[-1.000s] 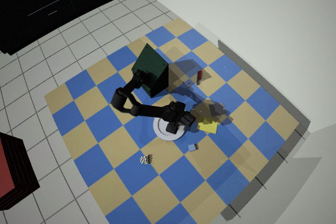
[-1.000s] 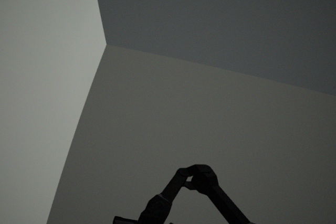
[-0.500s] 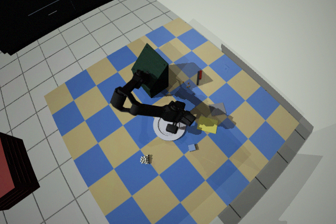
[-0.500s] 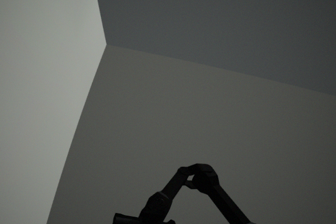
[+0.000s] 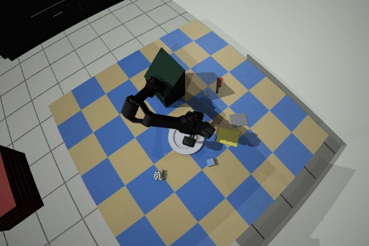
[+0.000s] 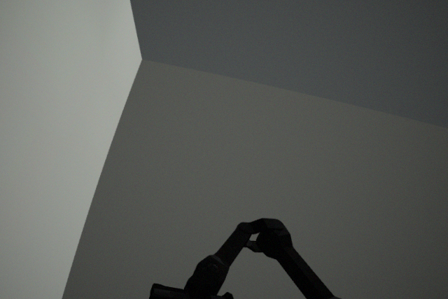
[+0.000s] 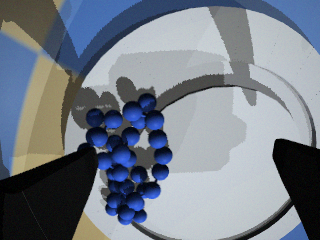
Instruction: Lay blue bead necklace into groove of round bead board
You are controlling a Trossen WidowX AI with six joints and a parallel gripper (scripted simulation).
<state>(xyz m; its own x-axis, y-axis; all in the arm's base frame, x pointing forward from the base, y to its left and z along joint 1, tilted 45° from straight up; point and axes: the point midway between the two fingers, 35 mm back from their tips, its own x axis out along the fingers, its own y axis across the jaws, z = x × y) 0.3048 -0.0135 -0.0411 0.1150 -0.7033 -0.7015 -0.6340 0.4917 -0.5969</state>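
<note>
The round white bead board is 4 cm to the right of my gripper tip, 2 cm below it and 1 cm behind it. From my gripper tip the other things lie so: small blue cube 18 cm ahead, 2 cm below; grey square 28 cm to the left, 7 cm ahead, 3 cm below; yellow pad 16 cm to the left, 12 cm ahead, 3 cm below.
</note>
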